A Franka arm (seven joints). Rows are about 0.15 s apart.
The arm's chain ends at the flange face. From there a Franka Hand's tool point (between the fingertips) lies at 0.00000 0.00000 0.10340 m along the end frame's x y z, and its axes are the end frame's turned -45 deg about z.
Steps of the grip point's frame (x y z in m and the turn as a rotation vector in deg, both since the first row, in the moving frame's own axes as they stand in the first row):
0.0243, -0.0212, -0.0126, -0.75, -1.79, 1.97
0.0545, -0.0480, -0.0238, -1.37, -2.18, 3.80
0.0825, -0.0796, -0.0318, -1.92, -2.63, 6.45
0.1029, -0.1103, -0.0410, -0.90, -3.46, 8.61
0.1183, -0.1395, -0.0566, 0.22, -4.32, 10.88
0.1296, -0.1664, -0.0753, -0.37, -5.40, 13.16
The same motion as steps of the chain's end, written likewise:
0.0036, -0.0354, -0.0125, -1.80, -0.74, 1.97
0.0058, -0.0770, -0.0237, -2.51, -0.57, 3.80
0.0033, -0.1204, -0.0316, -3.22, -0.50, 6.45
-0.0016, -0.1560, -0.0408, -3.08, -1.81, 8.61
-0.0087, -0.1869, -0.0563, -2.90, -3.21, 10.88
-0.0188, -0.2159, -0.0748, -4.08, -3.56, 13.16

